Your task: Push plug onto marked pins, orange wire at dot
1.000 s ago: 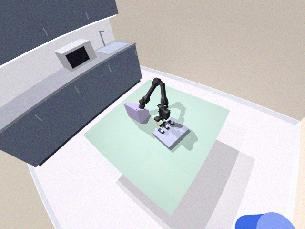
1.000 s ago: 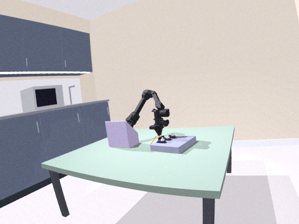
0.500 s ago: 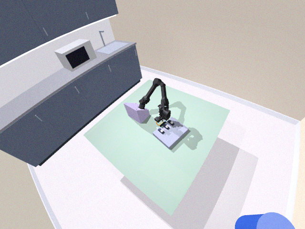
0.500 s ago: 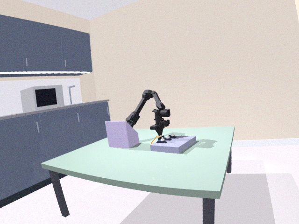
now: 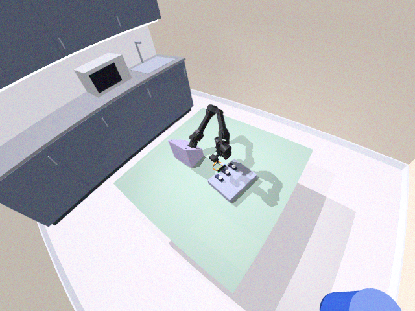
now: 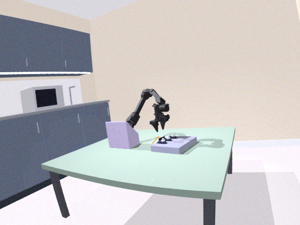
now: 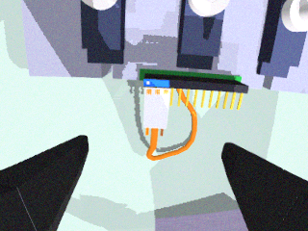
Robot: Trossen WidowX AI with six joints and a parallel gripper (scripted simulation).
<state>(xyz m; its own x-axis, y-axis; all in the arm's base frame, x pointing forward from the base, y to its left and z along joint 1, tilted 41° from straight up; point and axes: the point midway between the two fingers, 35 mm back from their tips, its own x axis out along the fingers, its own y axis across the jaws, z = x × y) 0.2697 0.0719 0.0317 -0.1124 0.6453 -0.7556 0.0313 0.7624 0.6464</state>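
The blue band lies 3 cm ahead of my gripper tip and 4 cm below it. The rest, counted from my gripper tip: yellow-marked strip 3 cm ahead, 3 cm to the right, 6 cm below; lilac-grey printed holder 18 cm ahead, 4 cm to the right, 9 cm below.
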